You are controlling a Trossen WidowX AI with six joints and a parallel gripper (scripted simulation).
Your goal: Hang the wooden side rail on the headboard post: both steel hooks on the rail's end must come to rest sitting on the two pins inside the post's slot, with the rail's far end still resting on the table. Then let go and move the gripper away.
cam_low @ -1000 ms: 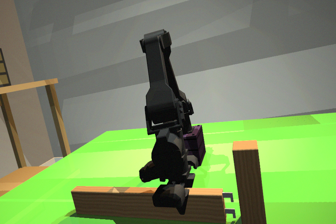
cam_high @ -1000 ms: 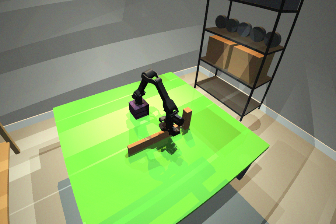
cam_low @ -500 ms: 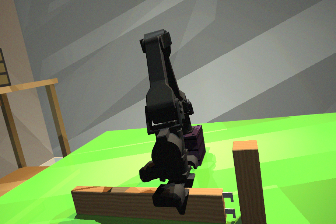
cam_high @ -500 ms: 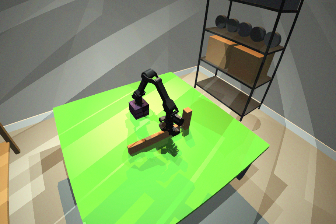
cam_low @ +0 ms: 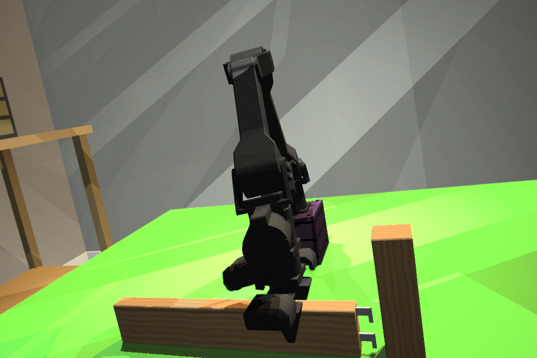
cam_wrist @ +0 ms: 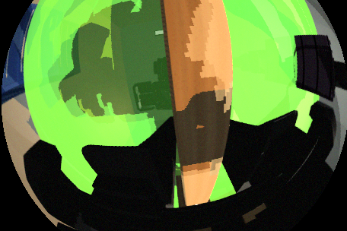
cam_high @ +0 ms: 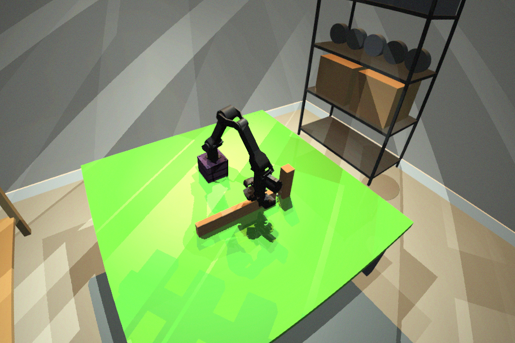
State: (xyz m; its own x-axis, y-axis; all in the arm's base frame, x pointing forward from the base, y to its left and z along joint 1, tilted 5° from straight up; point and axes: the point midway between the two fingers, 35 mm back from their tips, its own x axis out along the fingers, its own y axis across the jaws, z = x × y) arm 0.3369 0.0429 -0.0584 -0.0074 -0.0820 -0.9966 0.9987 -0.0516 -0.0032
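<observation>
Right now my gripper tip is 160 mm to the right of the headboard post, 60 mm below it and 10 mm short of it.
</observation>
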